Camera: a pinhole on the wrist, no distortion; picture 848 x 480 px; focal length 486.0 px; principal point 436.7 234.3 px. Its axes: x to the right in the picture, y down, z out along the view. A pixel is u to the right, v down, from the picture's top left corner.
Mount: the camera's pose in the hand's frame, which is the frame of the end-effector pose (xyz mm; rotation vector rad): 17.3 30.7 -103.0 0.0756 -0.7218 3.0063
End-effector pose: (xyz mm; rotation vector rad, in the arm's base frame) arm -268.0 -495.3 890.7 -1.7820 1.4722 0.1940
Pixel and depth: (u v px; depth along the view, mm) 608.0 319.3 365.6
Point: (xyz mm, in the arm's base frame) -62.6 -286.3 903.5
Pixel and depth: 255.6 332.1 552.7
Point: 210.0 -460.3 691.9
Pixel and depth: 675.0 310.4 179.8
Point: -206.6 -412.9 929.8
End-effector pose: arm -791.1 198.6 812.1 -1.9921 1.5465 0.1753
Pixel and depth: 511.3 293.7 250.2
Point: -668.3 282.5 771.9
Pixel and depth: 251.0 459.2 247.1
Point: -569.5 160.9 782.9
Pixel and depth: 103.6 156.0 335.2
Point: -582.4 100.4 558.0
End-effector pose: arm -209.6 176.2 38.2 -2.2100 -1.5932 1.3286
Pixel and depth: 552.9 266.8 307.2
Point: -416.8 131.3 31.1
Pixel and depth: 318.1 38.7 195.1
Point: -269.1 194.7 -74.7
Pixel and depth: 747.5 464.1 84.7
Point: -212.1 181.4 107.5
